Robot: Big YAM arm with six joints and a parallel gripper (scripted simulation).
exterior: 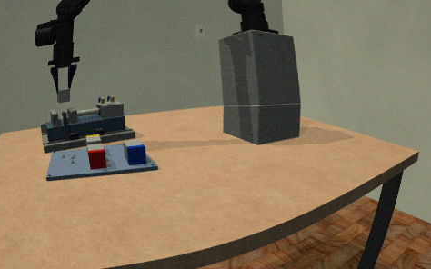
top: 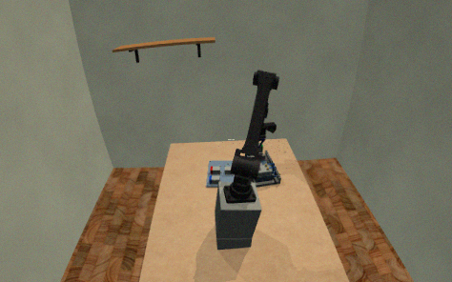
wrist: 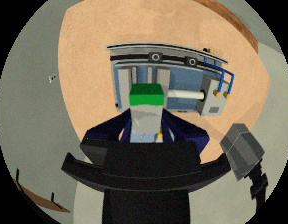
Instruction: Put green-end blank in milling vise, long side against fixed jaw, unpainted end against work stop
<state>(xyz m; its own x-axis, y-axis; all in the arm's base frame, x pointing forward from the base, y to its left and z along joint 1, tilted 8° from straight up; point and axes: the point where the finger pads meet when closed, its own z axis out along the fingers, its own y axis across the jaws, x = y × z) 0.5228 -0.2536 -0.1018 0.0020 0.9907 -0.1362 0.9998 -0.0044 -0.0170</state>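
Right now the fixed jaw is 4 cm ahead of my hand and 8 cm below it. Round my hand: yellow-ended blank: 5 cm behind, 19 cm to the left, 13 cm below; milling vise: 6 cm behind, 1 cm to the left, 12 cm below; green-ended blank: 2 cm below.
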